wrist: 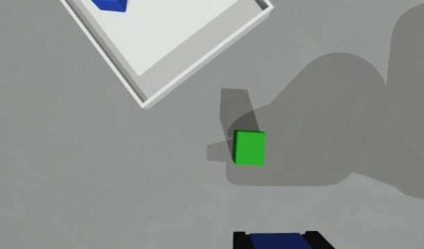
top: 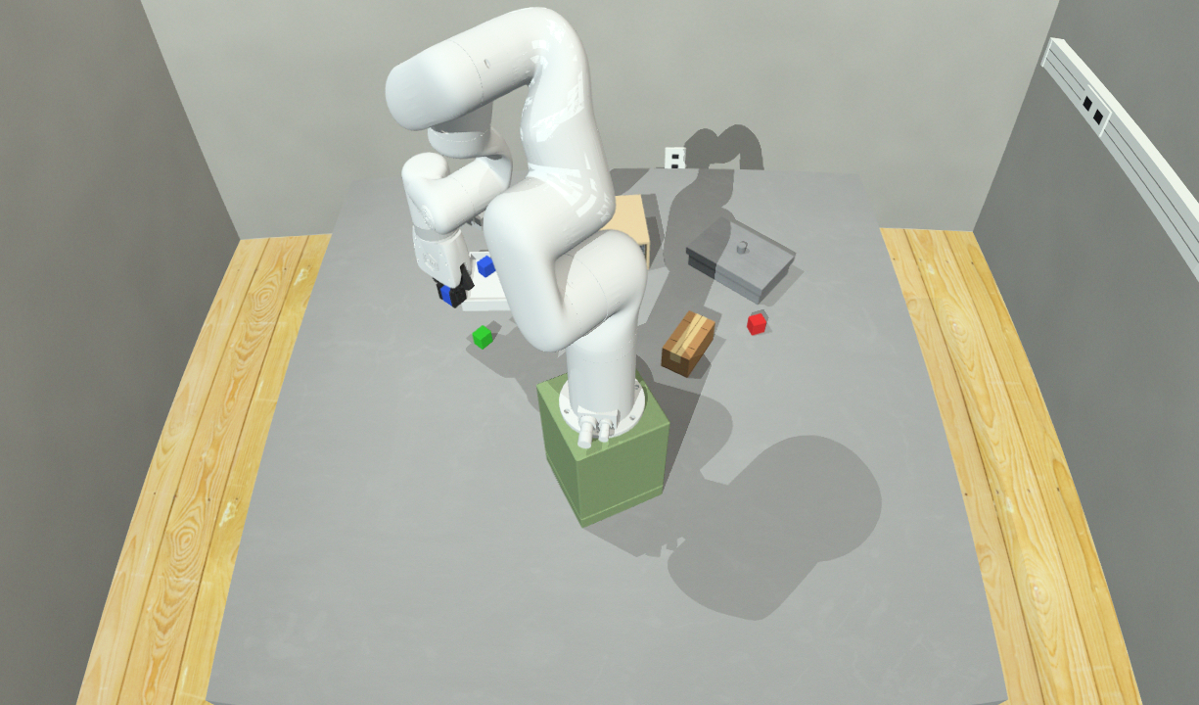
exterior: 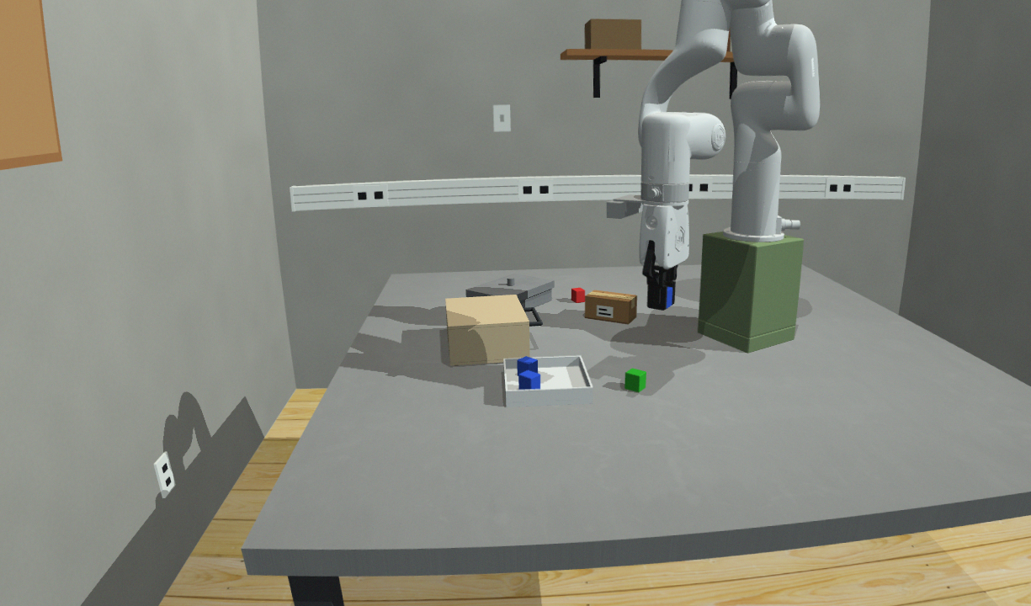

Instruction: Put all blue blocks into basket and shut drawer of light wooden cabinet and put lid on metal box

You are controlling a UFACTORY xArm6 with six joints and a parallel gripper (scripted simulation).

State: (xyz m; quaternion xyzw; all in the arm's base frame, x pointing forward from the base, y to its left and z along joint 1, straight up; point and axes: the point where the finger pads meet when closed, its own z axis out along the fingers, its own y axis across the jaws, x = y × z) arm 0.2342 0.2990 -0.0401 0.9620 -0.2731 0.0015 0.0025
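My hand is 19 cm short of the white basket, 17 cm above it and 3 cm to the left of it. From my hand the other things lie so: light wooden cabinet (31 cm ahead, 22 cm to the right, 14 cm below); then brown cardboard box (42 cm to the right, 14 cm below, 5 cm ahead); then red block (56 cm to the right, 16 cm below, 13 cm ahead).
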